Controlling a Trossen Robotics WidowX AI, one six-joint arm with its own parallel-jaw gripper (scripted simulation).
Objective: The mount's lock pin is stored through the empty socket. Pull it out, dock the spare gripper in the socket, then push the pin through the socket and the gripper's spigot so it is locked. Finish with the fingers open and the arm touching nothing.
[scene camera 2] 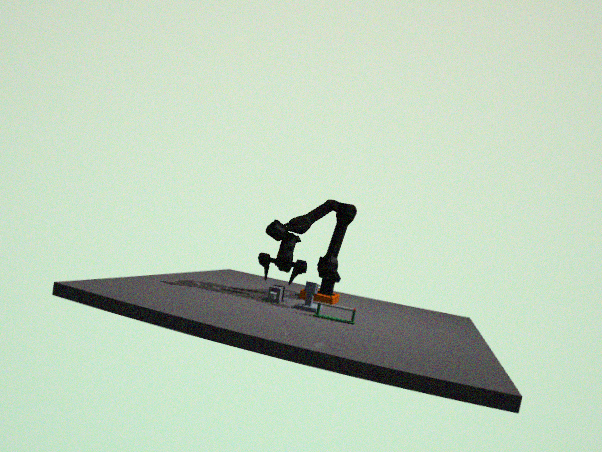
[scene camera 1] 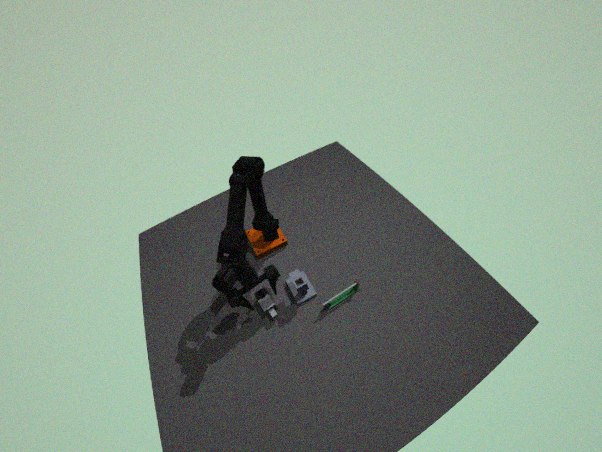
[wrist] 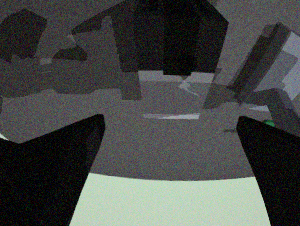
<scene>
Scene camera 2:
my gripper: 277, 282
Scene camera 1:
my gripper: 265, 301
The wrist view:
my gripper: 173, 122
</scene>
